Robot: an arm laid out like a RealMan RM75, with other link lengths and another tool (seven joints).
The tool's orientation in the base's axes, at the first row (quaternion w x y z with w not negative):
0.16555, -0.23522, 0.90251, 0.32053
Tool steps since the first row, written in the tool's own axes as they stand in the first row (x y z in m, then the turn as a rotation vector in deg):
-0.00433, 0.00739, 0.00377, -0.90, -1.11, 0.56
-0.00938, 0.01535, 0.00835, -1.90, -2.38, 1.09
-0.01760, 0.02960, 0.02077, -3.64, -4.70, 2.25
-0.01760, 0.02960, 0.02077, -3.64, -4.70, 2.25
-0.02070, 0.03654, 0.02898, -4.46, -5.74, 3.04
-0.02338, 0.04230, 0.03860, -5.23, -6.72, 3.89
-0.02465, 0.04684, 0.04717, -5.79, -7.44, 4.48
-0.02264, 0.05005, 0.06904, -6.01, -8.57, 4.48
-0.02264, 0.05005, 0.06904, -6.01, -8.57, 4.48
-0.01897, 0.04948, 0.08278, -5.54, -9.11, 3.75
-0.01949, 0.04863, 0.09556, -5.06, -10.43, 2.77
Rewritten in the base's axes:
0.00025, 0.00891, 0.00286, 1.42, -0.10, -0.57
0.00092, 0.01897, 0.00573, 3.01, -0.31, -1.14
0.00205, 0.03948, 0.00737, 5.87, -0.58, -2.38
0.00205, 0.03948, 0.00737, 5.87, -0.58, -2.38
0.00217, 0.05060, 0.00617, 7.22, -0.51, -3.12
0.00278, 0.06171, 0.00314, 8.51, -0.38, -3.89
0.00270, 0.07085, -0.00036, 9.44, -0.30, -4.44
0.00255, 0.08676, -0.01583, 10.23, -1.01, -4.90
0.00255, 0.08676, -0.01583, 10.23, -1.01, -4.90
0.00183, 0.09422, -0.02793, 10.01, -2.00, -4.84
0.00460, 0.10219, -0.03758, 10.17, -3.70, -5.00

